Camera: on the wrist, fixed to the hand. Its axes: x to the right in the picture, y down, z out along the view.
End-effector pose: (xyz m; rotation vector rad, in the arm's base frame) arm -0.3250 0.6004 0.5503 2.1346 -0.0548 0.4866
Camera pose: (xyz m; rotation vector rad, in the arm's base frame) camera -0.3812 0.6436 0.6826 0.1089 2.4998 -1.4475
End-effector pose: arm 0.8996 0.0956 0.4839 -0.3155 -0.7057 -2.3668
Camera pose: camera 0.9509 -0.0317 0.4233 -0.5249 0.3840 0.5593
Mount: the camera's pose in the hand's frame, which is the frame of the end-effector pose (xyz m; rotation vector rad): 0.0024 0.0911 -0.1192 -0.2073 0.1299 3.0768
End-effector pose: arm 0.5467 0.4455 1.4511 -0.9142 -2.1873 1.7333
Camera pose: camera 0.6371 0.5539 1.4001 1.8256 -0.5935 -0.1297
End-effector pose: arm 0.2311 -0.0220 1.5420 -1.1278 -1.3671 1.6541
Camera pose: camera 0.3418 0.0063 1.4447 1.3458 -0.8949 -0.7170
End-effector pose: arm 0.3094 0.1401 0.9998 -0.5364 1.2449 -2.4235
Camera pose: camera 0.2625 0.1713 0.8607 0.9721 0.5660 0.3793
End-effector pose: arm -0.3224 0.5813 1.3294 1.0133 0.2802 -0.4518
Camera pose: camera -0.2781 0.7245 1.3364 0.2647 -1.1479 2.3288
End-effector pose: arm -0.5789 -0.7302 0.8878 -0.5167 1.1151 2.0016
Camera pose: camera -0.6542 -0.8589 0.8710 -0.7962 -0.3806 -0.9149
